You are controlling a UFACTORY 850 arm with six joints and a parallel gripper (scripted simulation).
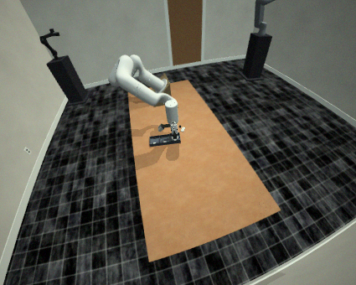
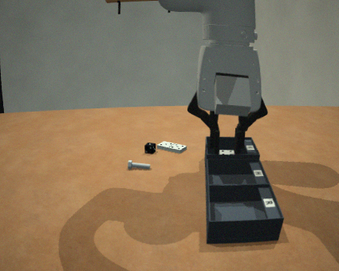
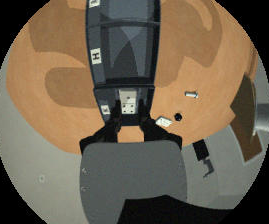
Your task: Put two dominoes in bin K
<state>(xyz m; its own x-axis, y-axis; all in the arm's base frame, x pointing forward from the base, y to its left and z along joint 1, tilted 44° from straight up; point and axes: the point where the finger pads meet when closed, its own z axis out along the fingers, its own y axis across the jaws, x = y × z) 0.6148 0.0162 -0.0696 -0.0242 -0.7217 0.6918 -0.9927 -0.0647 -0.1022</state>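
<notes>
The white domino lies 3 cm below my hand. The rest, counted from my hand: black die 13 cm behind, 6 cm to the left, 4 cm below; then grey bolt 15 cm behind, 4 cm below, 1 cm to the right; then bin row 8 cm to the right, 3 cm below, 1 cm ahead.
</notes>
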